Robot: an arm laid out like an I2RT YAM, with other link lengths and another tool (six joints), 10 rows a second.
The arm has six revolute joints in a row. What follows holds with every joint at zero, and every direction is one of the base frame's.
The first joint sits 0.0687 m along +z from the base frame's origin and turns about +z.
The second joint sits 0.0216 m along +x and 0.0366 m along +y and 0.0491 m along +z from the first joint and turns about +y.
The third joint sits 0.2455 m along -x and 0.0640 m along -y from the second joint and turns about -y.
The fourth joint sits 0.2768 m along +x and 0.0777 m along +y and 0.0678 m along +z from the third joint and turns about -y.
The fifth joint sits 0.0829 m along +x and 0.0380 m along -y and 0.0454 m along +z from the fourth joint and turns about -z.
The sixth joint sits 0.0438 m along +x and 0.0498 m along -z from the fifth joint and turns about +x.
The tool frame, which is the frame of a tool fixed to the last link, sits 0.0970 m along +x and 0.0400 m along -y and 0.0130 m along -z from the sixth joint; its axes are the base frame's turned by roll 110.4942, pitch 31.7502 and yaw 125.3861 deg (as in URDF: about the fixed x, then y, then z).
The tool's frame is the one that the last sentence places.
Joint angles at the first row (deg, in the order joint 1, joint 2, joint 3, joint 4, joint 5, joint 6):
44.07 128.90 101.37 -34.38 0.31 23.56
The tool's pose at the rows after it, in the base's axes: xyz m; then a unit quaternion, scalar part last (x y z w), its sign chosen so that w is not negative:
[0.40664 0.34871 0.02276 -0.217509 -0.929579 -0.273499 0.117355]
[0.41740 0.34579 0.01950 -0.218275 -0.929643 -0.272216 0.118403]
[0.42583 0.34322 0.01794 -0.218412 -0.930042 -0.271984 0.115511]
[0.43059 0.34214 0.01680 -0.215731 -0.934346 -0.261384 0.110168]
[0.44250 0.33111 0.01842 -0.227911 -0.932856 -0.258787 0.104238]
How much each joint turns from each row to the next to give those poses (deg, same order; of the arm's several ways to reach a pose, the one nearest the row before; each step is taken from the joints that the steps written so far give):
-1.40 1.84 1.69 0.15 -0.34 -0.14
-1.09 1.87 2.36 -0.70 -0.51 -0.92
-0.77 1.16 1.47 -0.16 -0.07 -0.73
-0.12 1.33 1.92 -1.14 0.95 -1.05
-1.54 0.82 1.66 -1.04 0.44 -0.30

